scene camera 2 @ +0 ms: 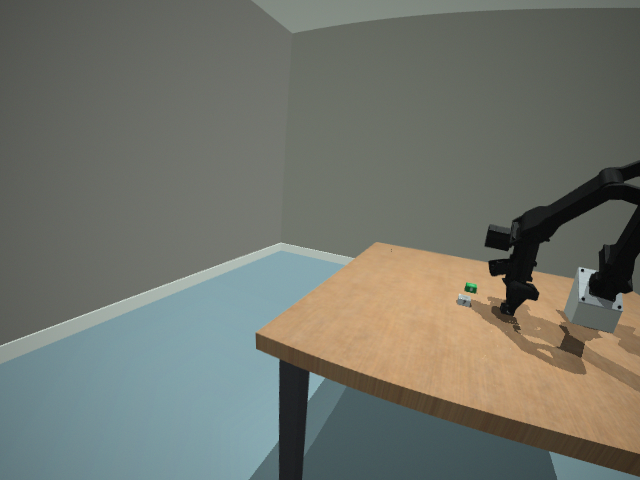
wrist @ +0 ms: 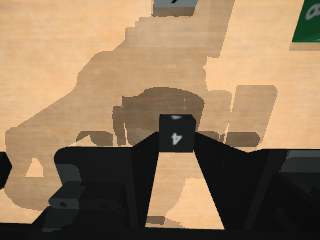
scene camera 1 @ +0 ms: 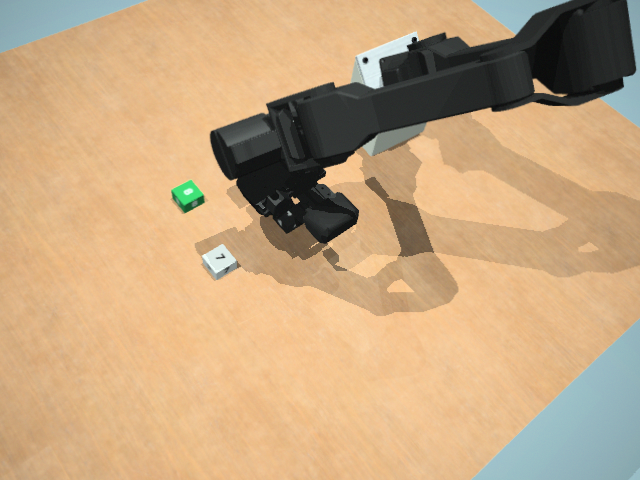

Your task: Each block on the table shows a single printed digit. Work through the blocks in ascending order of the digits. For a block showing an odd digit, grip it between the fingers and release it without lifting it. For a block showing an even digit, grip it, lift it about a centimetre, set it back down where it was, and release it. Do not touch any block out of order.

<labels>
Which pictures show my gripper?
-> Scene camera 2, the wrist view and scene camera 1: all of them.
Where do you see a green block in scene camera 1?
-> At 187, 196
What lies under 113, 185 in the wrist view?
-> My gripper.
</labels>
